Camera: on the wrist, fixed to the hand. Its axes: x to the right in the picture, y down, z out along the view.
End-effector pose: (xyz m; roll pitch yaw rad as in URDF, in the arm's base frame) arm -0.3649 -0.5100 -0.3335 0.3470 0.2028 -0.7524
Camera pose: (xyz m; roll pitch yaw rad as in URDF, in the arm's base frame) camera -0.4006 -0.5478 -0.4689 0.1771 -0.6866 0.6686
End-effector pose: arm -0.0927 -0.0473 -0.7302 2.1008 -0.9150 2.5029
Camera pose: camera -0.2065 -0.1371 -0.7252 -2.1781 -0.3849 0.3469
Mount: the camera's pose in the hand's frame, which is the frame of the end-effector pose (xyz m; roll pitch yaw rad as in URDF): 0.0271 -0.0940 -0.1071 -0.0794 -0.3530 1.5864
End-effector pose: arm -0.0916 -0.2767 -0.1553 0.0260 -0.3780 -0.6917
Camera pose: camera -0.0992 -0.3888 -0.2471 -0.4828 -0.3453 1.0394
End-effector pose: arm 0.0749 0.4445 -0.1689 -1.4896 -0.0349 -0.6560
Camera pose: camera 0.0243 0.3392 -0.0830 -0.1254 1.1362 0.8744
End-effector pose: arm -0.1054 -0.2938 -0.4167 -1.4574 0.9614 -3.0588
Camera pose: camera -0.1970 -0.1839 -0.3924 1.1952 0.5226 -0.4628
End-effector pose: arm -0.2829 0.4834 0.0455 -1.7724 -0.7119 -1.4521
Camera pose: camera -0.3748 0.5265 0.1492 -1.4688 0.8602 -1.2188
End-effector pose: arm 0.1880 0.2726 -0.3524 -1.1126 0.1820 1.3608
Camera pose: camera 0.3296 0.2765 -0.3210 0.1875 0.7403 3.1210
